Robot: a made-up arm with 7 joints.
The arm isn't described. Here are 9 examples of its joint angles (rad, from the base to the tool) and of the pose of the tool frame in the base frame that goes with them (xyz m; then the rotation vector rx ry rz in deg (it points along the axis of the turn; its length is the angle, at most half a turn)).
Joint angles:
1: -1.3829 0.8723 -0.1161 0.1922 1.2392 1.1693 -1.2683
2: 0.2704 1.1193 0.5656 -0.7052 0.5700 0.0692 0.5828
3: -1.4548 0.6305 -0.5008 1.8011 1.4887 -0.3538 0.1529
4: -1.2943 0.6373 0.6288 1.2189 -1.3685 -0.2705 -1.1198
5: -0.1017 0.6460 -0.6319 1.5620 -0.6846 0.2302 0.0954
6: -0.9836 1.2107 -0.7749 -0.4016 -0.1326 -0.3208 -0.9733
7: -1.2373 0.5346 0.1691 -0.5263 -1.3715 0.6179 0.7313
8: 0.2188 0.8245 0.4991 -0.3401 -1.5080 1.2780 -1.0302
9: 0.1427 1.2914 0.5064 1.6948 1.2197 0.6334 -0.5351
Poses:
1: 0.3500 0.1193 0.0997 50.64 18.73 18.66
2: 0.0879 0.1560 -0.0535 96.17 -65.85 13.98
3: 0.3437 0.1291 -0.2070 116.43 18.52 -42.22
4: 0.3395 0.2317 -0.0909 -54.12 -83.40 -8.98
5: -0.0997 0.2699 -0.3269 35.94 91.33 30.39
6: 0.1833 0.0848 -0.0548 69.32 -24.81 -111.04
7: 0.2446 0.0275 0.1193 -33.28 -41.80 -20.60
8: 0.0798 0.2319 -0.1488 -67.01 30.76 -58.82
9: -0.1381 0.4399 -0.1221 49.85 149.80 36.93
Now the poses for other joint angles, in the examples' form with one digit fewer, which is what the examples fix.
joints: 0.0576 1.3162 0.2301 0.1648 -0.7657 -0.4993 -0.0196
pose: 0.114 0.300 -0.019 34.6 -30.8 -2.7
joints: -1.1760 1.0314 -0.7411 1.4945 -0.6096 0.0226 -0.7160
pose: 0.287 0.327 -0.095 22.3 26.3 -3.9
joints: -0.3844 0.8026 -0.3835 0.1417 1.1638 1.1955 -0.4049
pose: 0.181 0.158 -0.243 99.8 46.8 17.6
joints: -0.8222 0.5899 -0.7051 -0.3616 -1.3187 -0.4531 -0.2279
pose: 0.220 0.006 -0.089 -53.8 -41.9 -61.4
